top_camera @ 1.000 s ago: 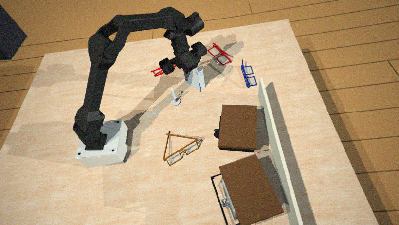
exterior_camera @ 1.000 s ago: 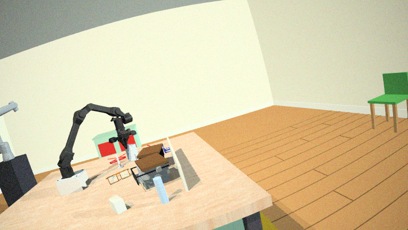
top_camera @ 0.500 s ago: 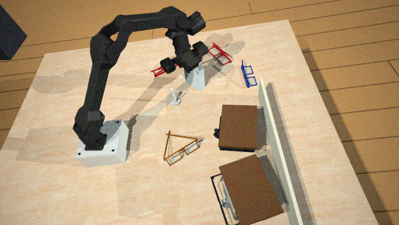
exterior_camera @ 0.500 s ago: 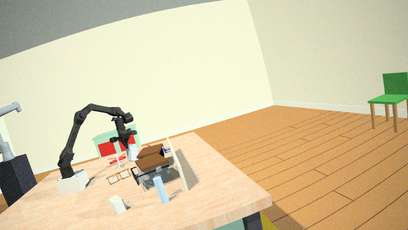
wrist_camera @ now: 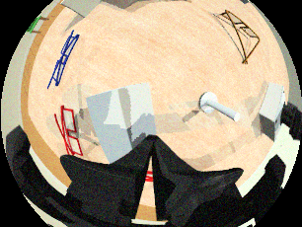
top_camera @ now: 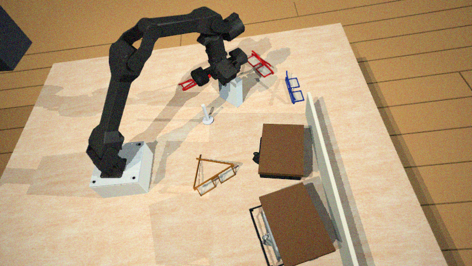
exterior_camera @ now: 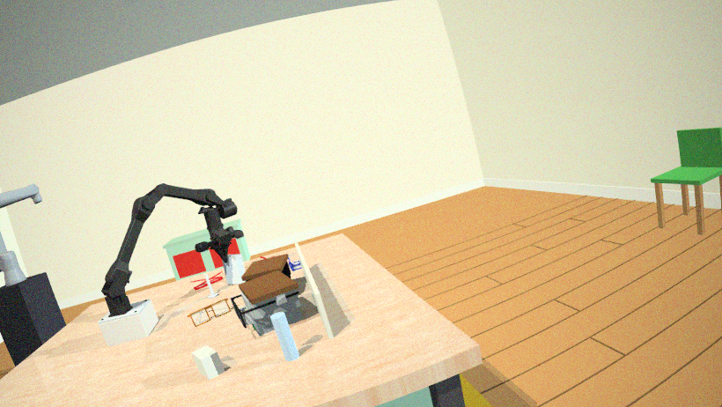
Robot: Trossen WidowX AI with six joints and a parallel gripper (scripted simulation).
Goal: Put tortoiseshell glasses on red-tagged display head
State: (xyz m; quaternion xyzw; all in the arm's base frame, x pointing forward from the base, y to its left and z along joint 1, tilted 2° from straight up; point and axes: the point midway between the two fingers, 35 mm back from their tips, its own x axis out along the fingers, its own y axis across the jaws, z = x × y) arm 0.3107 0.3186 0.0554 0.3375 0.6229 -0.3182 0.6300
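Right now my gripper tip is 70 mm past the white peg, 80 mm to the left of it and 70 mm above it. Also, from my gripper tip: pale blue cylinder (260 mm ahead, 710 mm to the right, 40 mm below); then white cube (70 mm ahead, 690 mm to the right, 70 mm below); then long white board (320 mm ahead, 370 mm to the right, 40 mm below).
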